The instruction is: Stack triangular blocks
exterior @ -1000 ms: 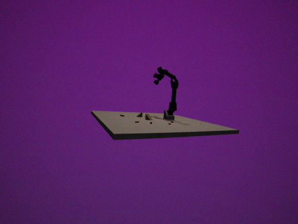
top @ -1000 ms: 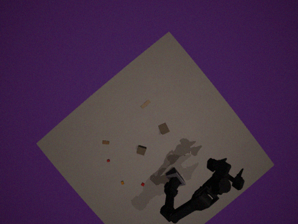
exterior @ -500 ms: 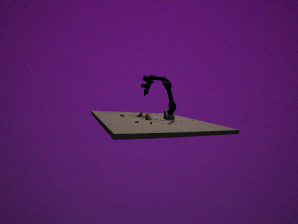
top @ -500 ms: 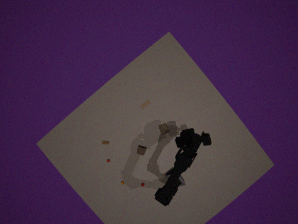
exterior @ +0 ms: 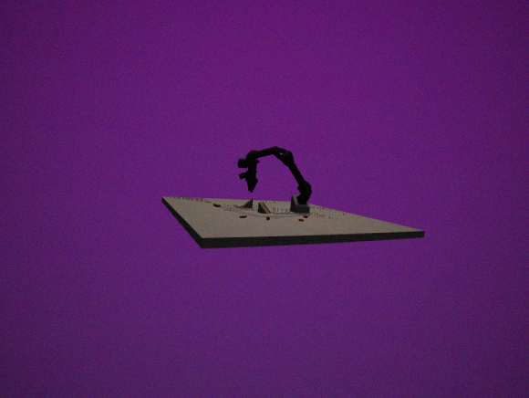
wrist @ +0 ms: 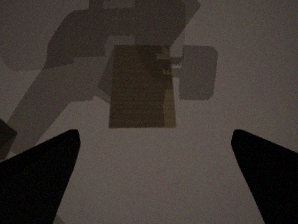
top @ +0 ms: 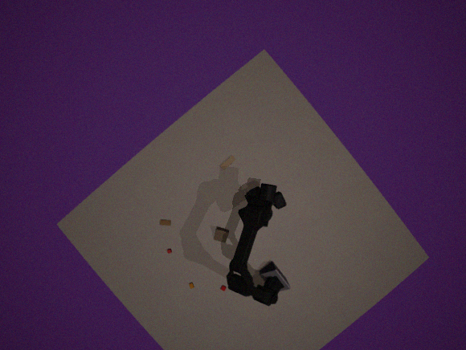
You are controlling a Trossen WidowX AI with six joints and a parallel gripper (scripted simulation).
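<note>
The tan triangular block is 10 mm to the left of my gripper tip and 90 mm below it. From my gripper tip the other things lie so: orange cube (140 mm behind, 490 mm to the left, 100 mm below); then red cube (60 mm ahead, 470 mm to the left, 100 mm below).
</note>
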